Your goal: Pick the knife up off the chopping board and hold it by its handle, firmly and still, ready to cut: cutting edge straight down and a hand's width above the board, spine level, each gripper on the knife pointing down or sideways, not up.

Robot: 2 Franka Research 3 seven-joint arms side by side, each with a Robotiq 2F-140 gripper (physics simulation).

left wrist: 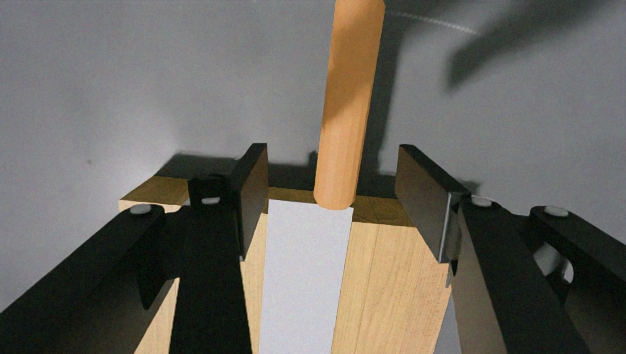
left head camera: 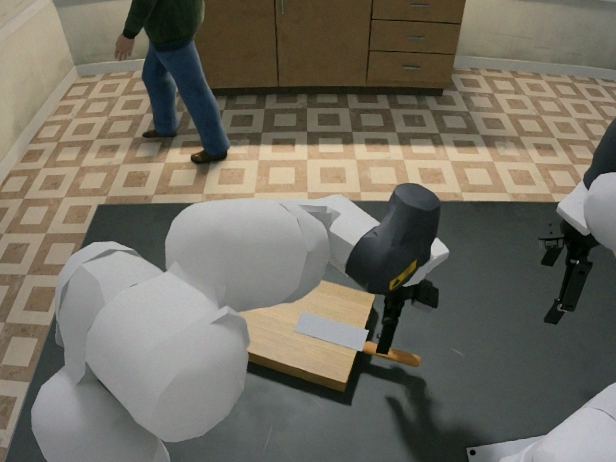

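Note:
The knife lies flat on the chopping board (left head camera: 285,345) (left wrist: 390,280). Its pale grey blade (left head camera: 332,332) (left wrist: 304,275) rests on the wood, and its orange-brown wooden handle (left head camera: 402,355) (left wrist: 348,100) sticks out past the board's edge over the table. My left gripper (left head camera: 406,321) (left wrist: 332,168) is open and points down, with its fingers on either side of the handle near the blade end. Gaps show between the handle and both fingers in the left wrist view. My right gripper (left head camera: 552,286) is open and empty, away from the knife at the picture's right.
The dark table (left head camera: 490,350) carries the board. The white left arm (left head camera: 245,250) covers the board's far left part in the head view. A white base plate (left head camera: 492,450) is at the lower right. A person (left head camera: 180,85) and a wooden cabinet (left head camera: 325,45) stand beyond the table.

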